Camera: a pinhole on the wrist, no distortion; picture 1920 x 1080 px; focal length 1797.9 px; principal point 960.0 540.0 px. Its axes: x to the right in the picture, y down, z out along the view. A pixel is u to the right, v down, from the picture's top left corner.
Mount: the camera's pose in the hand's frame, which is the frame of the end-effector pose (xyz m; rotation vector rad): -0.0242 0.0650 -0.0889 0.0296 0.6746 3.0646
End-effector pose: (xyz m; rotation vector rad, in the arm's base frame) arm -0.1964 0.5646 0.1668 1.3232 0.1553 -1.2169
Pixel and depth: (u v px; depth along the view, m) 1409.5 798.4 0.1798
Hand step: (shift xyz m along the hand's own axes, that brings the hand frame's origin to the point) -0.0657 0.1174 0.0859
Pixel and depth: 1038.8 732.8 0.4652
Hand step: -0.0356 0.2152 0.3545
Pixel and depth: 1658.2 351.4 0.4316
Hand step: -0.1835 0.2885 0.2867
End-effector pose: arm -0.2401 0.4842 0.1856 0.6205 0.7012 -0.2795
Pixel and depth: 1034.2 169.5 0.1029
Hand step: -0.0265 0.1275 -0.0044
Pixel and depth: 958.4 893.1 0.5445
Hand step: -0.0132 0.1965 0.4501
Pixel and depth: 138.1 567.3 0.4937
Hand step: 0.2109 0.2638 0.3582
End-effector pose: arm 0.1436 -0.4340 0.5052 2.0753 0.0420 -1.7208
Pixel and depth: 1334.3 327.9 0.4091
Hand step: -0.1015 0.2812 0.2636
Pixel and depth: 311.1 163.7 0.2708
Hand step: 0.0787 0.2294 0.1313
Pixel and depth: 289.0 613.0 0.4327
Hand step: 0.1456 0.2295 0.3083
